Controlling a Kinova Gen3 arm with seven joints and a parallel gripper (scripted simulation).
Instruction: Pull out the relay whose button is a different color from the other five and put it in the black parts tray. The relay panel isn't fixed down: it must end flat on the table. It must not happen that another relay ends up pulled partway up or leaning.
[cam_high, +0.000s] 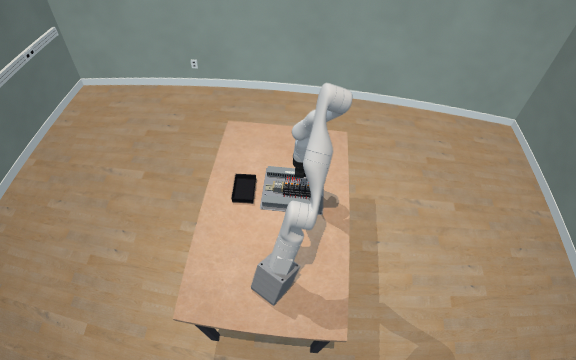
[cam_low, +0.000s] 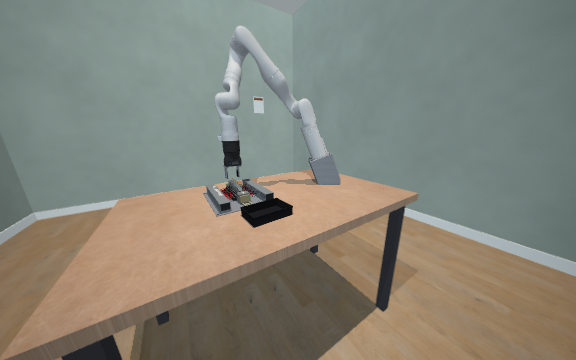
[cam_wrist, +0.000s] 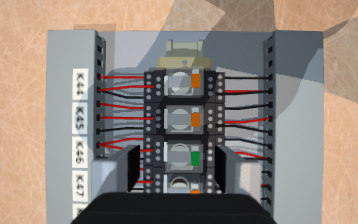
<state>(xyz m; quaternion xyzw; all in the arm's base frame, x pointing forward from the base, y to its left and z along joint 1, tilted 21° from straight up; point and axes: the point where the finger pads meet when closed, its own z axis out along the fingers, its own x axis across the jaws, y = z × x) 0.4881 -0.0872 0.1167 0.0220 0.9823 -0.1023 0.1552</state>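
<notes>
Right now my hand is 8 cm above the relay panel and 5 cm to the right of it. From my hand the other things lie so: black parts tray: 31 cm to the left, 9 cm below, 1 cm behind.
</notes>
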